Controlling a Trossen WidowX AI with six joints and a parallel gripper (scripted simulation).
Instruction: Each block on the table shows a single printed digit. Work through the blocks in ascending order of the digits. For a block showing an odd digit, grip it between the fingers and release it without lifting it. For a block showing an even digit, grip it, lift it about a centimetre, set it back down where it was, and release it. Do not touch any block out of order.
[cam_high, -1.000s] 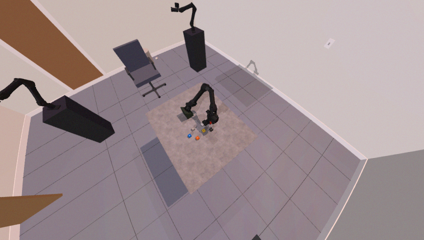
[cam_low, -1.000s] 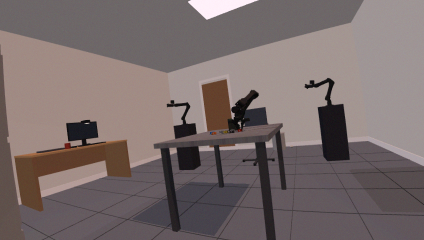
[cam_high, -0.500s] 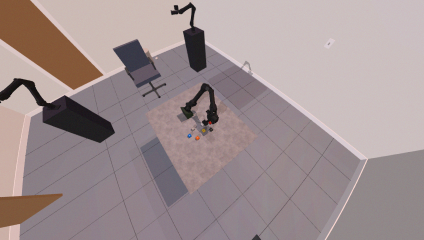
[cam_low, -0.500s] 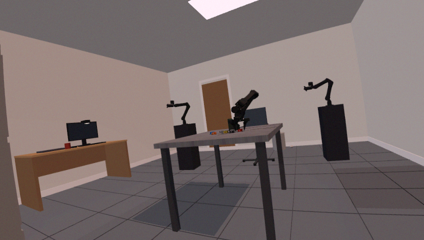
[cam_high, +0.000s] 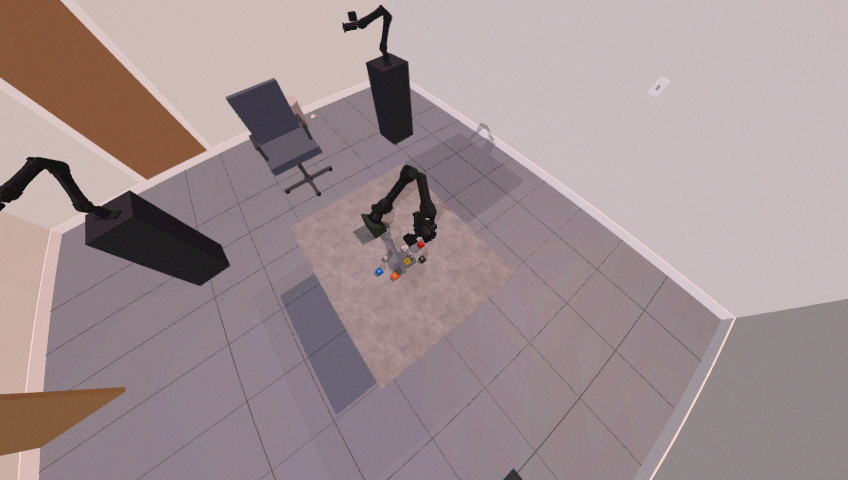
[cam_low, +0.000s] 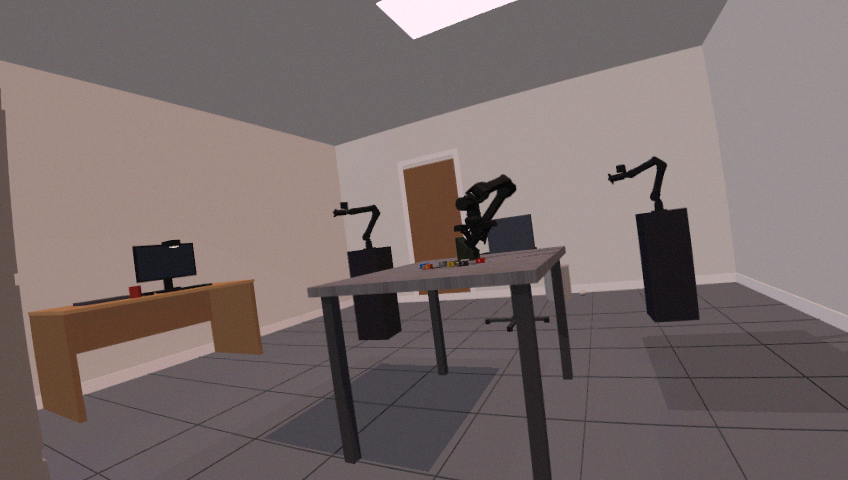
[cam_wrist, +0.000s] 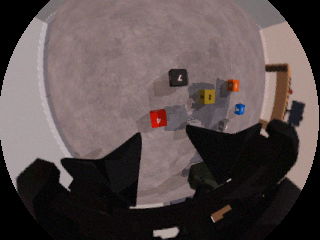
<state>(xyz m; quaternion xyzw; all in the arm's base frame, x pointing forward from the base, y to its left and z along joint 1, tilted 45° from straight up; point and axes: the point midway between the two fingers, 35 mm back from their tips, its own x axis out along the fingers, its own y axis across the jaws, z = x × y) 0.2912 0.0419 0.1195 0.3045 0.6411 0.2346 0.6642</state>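
My gripper tip is now 4 cm past the blue block, 28 cm to the left of it and 7 cm above it. Also, from my gripper tip: yellow block 2 cm ahead, 12 cm to the right, 7 cm below; then red block 1 cm behind, 7 cm below; then dark grey block 7 cm ahead, 5 cm to the right, 7 cm below.
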